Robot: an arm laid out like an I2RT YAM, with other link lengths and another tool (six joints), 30 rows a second.
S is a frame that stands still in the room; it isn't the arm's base.
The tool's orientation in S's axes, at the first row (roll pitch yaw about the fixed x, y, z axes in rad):
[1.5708 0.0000 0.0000]
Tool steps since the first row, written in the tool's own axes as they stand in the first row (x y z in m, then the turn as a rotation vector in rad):
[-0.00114 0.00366 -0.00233 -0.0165 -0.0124 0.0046]
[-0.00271 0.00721 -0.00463 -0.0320 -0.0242 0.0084]
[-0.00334 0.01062 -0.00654 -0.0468 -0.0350 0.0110]
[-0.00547 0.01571 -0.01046 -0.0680 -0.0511 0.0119]
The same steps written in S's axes. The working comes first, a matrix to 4 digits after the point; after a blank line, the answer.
The tool's axes in the first row as the columns of a matrix, in S's axes (used below as rounded here):
[1.0000 0.0000 0.0000]
[0.0000 0.0000 -1.0000]
[0.0000 1.0000 0.0000]

[-0.00114 0.00233 0.00366 -0.0165 -0.0046 -0.0124]
[-0.00271 0.00463 0.00721 -0.0320 -0.0084 -0.0242]
[-0.00334 0.00654 0.01062 -0.0468 -0.0110 -0.0350]
[-0.00547 0.01046 0.01571 -0.0680 -0.0119 -0.0511]

